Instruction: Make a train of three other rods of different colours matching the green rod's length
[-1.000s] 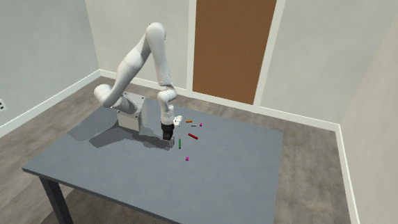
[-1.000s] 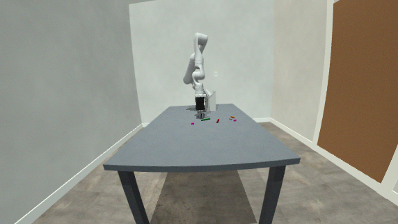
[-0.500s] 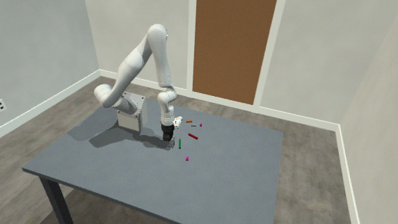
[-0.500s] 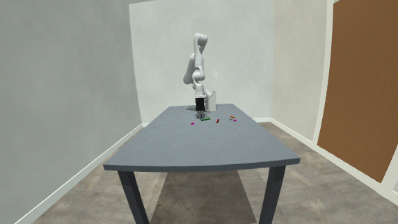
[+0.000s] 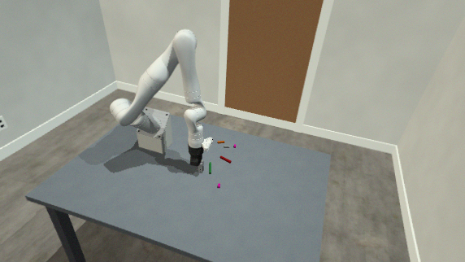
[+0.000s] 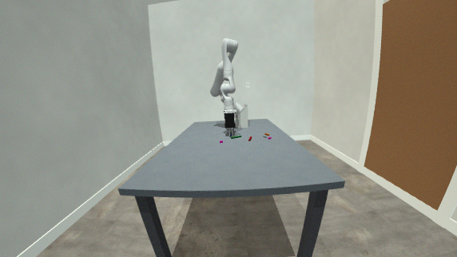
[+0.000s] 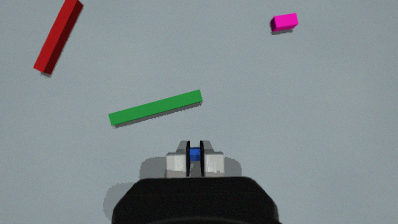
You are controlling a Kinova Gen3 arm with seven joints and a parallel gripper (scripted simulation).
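Now: hand 1 cm above the blue rod. Also, from my hand: red rod 13 cm to the left, 9 cm ahead, 1 cm below; then grey rod 24 cm to the left, 6 cm ahead, 1 cm below; then green rod 4 cm to the left, 4 cm ahead, 1 cm below.
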